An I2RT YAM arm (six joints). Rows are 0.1 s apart.
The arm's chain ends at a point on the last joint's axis. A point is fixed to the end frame.
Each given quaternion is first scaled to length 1.
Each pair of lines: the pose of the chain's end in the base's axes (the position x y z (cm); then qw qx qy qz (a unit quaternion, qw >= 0)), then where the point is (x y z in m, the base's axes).
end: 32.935 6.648 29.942 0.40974 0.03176 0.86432 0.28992
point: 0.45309 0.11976 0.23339
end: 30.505 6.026 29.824 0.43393 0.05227 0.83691 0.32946
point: 0.43312 0.11713 0.24462
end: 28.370 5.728 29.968 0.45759 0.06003 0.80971 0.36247
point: 0.41485 0.11747 0.25858
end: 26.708 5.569 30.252 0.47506 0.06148 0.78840 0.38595
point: 0.39978 0.11830 0.27120
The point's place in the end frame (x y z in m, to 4 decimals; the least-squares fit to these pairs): -0.0208 -0.0132 0.1480
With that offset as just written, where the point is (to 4 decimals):
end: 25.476 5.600 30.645 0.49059 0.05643 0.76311 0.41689
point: 0.3875 0.1231 0.2866
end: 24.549 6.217 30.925 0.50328 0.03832 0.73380 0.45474
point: 0.3755 0.1368 0.3028
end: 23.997 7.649 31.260 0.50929 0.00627 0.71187 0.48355
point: 0.3646 0.1600 0.3164
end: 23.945 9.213 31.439 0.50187 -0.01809 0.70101 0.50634
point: 0.3582 0.1834 0.3227
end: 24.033 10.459 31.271 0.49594 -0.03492 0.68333 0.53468
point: 0.3533 0.2022 0.3278
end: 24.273 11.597 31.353 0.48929 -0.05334 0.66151 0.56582
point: 0.3486 0.2198 0.3367
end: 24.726 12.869 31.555 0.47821 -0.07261 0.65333 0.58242
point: 0.3469 0.2379 0.3413
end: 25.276 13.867 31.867 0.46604 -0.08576 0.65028 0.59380
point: 0.3476 0.2519 0.3449
